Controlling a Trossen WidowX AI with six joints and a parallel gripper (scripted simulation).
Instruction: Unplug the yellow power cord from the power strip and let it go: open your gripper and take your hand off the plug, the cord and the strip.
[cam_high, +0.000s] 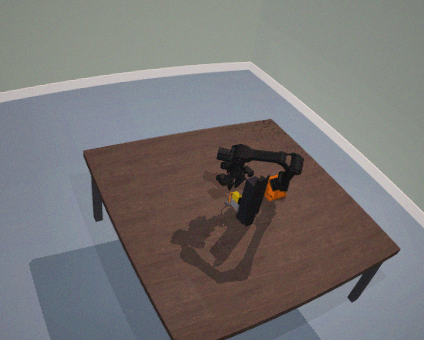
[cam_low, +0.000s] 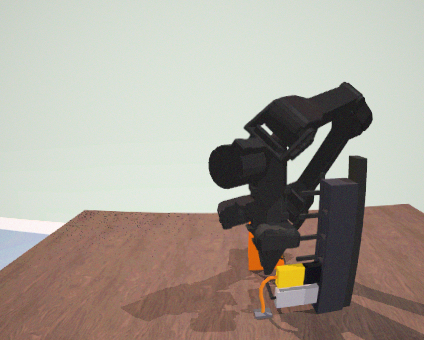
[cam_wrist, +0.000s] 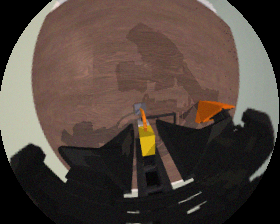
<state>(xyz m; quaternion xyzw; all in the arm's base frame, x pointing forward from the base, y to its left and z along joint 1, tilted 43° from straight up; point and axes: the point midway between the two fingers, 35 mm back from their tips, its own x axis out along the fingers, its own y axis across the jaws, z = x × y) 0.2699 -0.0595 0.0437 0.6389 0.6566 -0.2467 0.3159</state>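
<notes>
The yellow plug lies 6 cm to the left of my gripper tip, 1 cm below it and 1 cm behind it.
</notes>
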